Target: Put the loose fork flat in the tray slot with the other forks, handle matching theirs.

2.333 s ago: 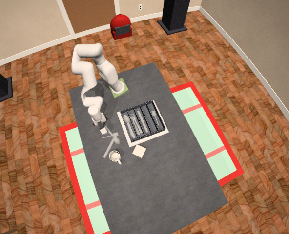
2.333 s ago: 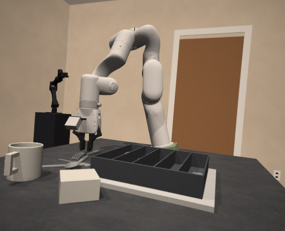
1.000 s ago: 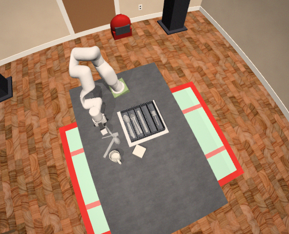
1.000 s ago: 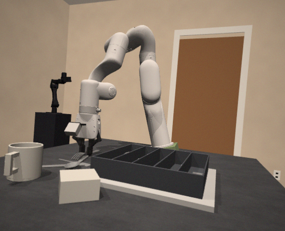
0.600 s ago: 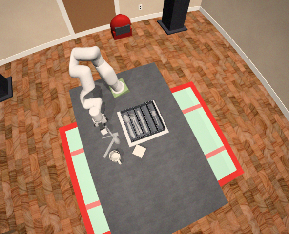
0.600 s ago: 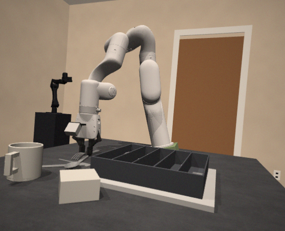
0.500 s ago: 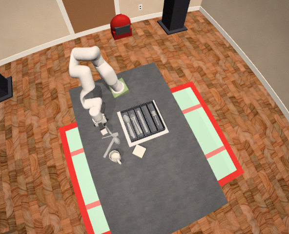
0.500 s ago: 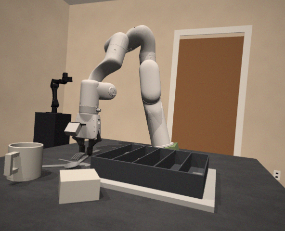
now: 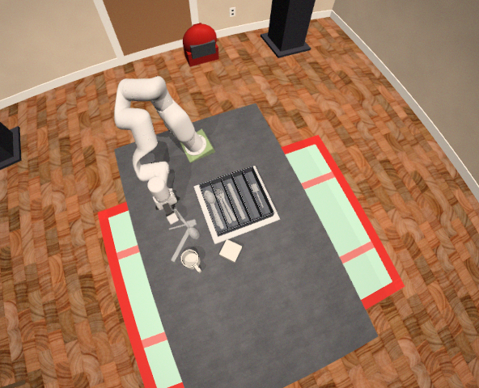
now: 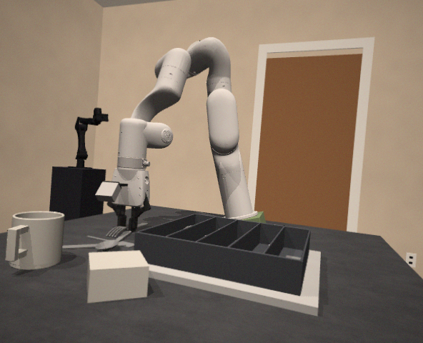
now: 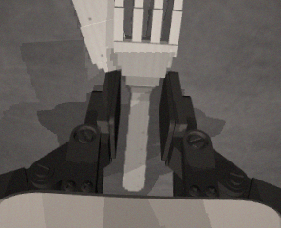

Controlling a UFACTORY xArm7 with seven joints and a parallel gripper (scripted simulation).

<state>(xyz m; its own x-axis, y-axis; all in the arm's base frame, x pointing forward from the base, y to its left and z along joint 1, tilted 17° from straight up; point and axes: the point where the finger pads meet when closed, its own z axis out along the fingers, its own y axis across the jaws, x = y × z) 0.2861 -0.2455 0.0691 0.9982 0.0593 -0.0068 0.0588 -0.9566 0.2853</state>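
My hand is 32 cm to the right of the tray, 11 cm short of it and 3 cm below it. Also, from my hand: cream block 34 cm ahead, 19 cm to the left; white mug 30 cm ahead, 2 cm above, 1 cm to the left.
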